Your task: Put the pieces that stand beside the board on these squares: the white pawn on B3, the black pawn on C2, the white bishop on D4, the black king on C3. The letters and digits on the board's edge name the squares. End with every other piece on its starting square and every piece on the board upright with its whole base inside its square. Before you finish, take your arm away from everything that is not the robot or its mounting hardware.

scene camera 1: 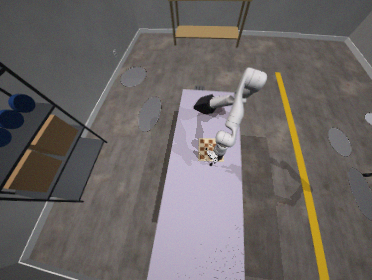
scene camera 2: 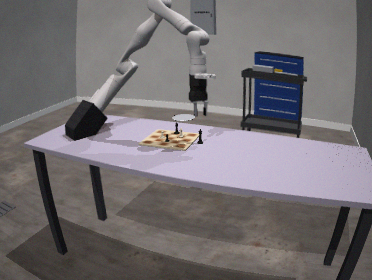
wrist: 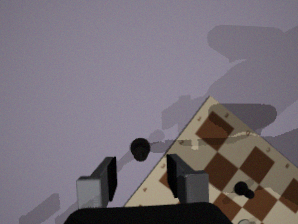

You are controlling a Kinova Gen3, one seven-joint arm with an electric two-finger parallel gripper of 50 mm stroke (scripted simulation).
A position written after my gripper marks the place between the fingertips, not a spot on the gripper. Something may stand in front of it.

Note:
In view: my gripper point(wrist: 141, 169) and a chessboard point(scene camera 2: 175, 142).
The chessboard is seen too in the wrist view point(wrist: 215, 140).

